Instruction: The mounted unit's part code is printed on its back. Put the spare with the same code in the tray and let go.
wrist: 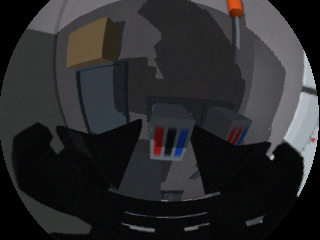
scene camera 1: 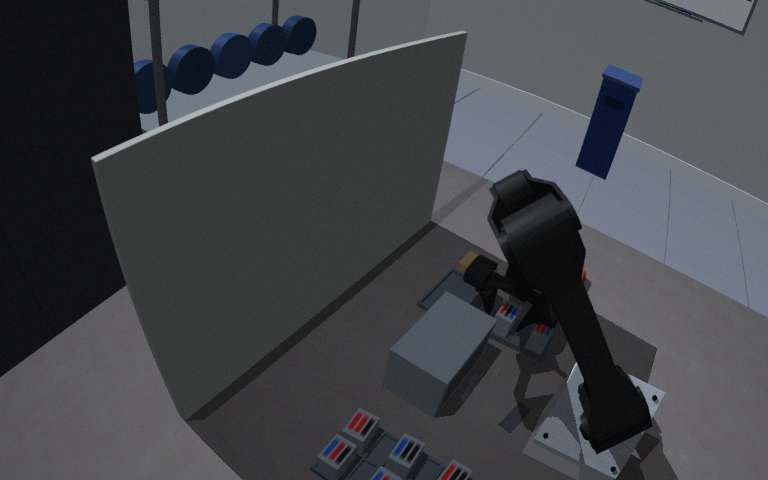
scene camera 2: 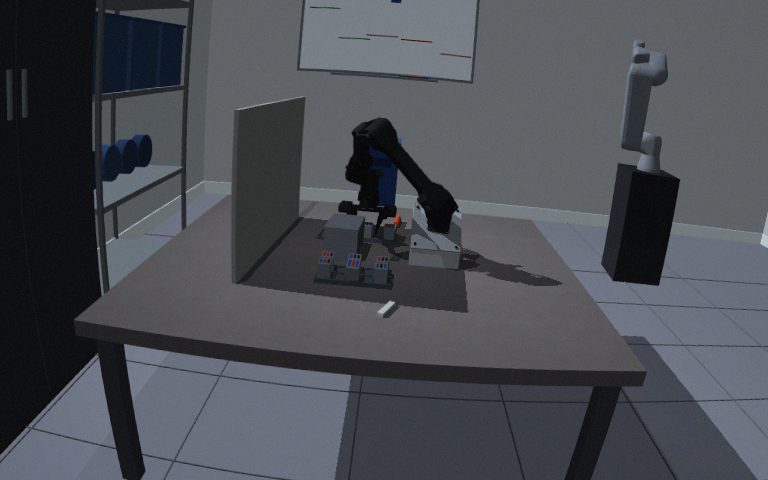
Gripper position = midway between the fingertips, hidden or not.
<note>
My gripper (scene camera 1: 502, 322) is open, with nothing in its grasp. I also see a tan block (wrist: 94, 43), a blue-grey tray (wrist: 102, 89), a grey box (scene camera 1: 425, 367) and a grey panel (scene camera 1: 234, 225).
My gripper is seen too in the wrist view (wrist: 165, 124) and in scene camera 2 (scene camera 2: 365, 233). The grey panel also shows in scene camera 2 (scene camera 2: 267, 138).
</note>
